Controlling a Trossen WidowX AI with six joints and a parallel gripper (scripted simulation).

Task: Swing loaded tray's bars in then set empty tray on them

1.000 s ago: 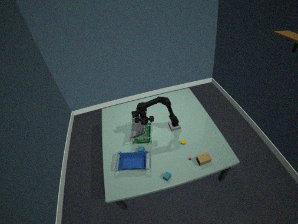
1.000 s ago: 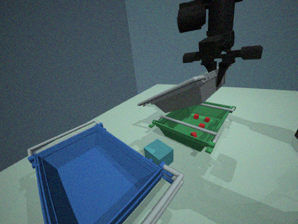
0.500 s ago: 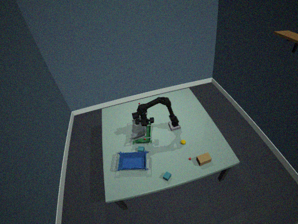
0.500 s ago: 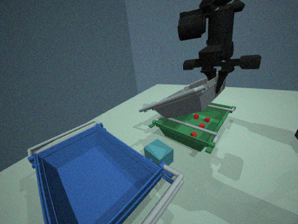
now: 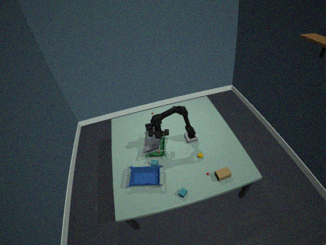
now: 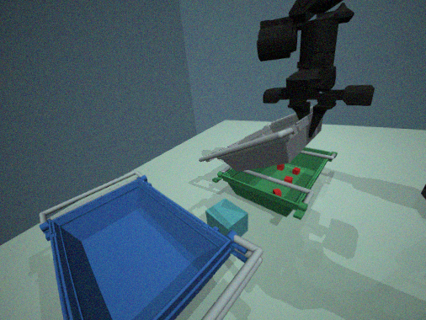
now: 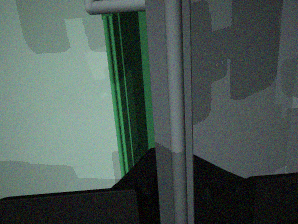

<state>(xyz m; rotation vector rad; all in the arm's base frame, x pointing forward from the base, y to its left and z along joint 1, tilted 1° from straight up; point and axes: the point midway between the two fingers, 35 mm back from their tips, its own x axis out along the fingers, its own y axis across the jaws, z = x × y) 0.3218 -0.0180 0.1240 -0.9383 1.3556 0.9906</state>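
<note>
The grey tray lies 7 cm ahead of my gripper tip and 3 cm to the right of it. From my gripper tip the other things lie so: brown box: 53 cm to the left, 39 cm behind, 11 cm below; then yellow block: 31 cm behind, 25 cm to the left, 13 cm below.
</note>
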